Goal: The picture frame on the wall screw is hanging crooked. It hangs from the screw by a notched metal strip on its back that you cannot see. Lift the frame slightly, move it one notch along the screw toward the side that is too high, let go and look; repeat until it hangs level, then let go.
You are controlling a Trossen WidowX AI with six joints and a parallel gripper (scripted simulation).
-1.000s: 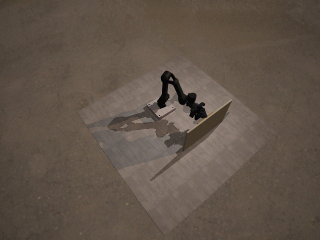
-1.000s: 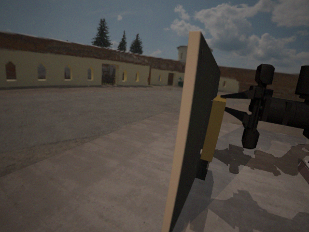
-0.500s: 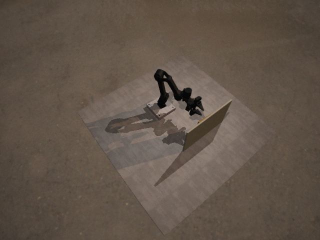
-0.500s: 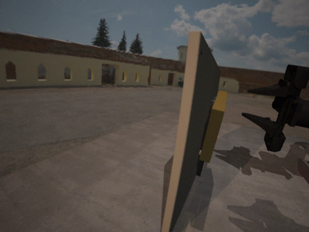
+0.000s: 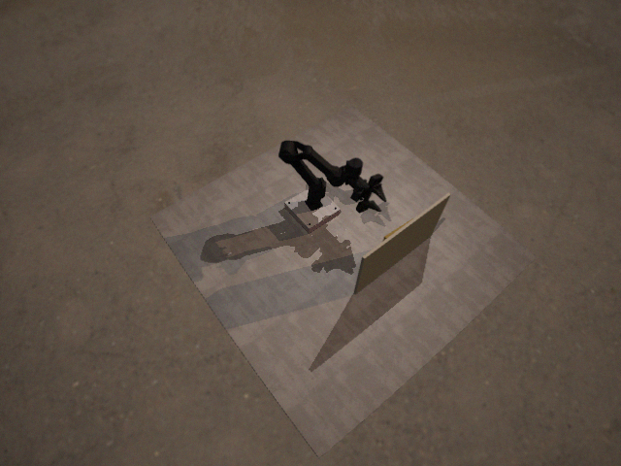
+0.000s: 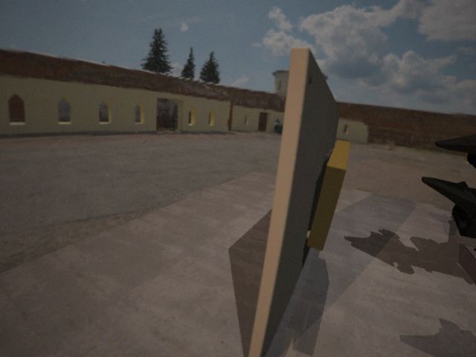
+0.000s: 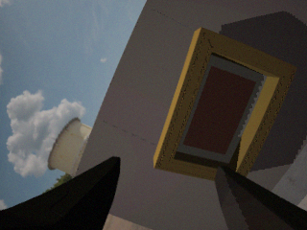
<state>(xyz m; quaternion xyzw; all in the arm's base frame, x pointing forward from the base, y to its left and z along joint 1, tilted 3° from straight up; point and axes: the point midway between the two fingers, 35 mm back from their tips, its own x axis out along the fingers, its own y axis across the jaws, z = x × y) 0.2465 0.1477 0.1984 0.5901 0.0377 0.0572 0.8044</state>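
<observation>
Right now the picture frame is 140 mm ahead of my gripper tip, 10 mm to the right of it and 70 mm below it. Round my gripper tip: wall panel 150 mm ahead, 10 mm to the right, 80 mm below.
</observation>
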